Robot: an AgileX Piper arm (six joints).
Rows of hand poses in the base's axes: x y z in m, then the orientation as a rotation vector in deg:
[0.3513, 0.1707, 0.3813, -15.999, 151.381, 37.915]
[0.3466, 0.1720, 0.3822, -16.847, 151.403, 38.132]
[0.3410, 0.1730, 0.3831, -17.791, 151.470, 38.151]
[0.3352, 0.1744, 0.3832, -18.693, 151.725, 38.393]
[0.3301, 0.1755, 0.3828, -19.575, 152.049, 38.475]
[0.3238, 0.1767, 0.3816, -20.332, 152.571, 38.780]
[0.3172, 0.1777, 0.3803, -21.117, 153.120, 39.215]
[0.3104, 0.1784, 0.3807, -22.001, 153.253, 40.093]
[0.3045, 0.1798, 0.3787, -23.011, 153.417, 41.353]
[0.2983, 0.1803, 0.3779, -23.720, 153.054, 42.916]
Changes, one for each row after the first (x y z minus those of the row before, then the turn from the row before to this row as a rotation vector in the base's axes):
[-0.0047, 0.0013, 0.0009, 0.007, 0.009, 0.636]
[-0.0056, 0.0010, 0.0009, -0.149, -0.006, 0.671]
[-0.0058, 0.0014, 0.0001, -0.047, 0.241, 0.707]
[-0.0051, 0.0011, -0.0004, -0.167, 0.265, 0.669]
[-0.0063, 0.0012, -0.0012, -0.058, 0.527, 0.645]
[-0.0066, 0.0010, -0.0013, 0.013, 0.592, 0.689]
[-0.0068, 0.0007, 0.0004, 0.398, 0.337, 0.787]
[-0.0059, 0.0014, -0.0020, 0.609, 0.485, 0.945]
[-0.0062, 0.0005, -0.0008, 0.994, 0.126, 0.729]

